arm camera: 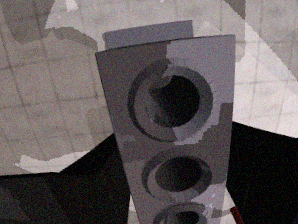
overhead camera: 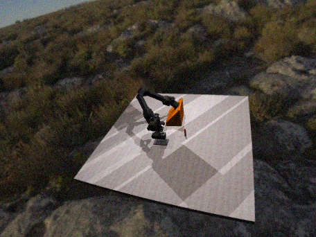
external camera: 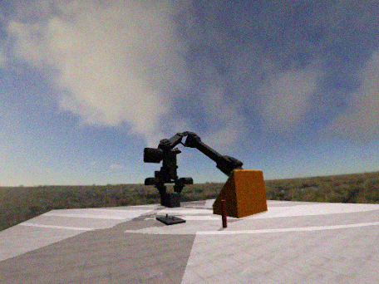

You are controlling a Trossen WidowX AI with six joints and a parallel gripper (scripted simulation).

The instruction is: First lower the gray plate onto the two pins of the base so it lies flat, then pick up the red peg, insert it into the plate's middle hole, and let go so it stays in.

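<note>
Right now the flat dark base is 50 mm below my gripper tip. From my gripper tip the other things lie so: red peg: 80 mm behind, 200 mm to the left, 20 mm below; gray plate: 30 mm above.
</note>
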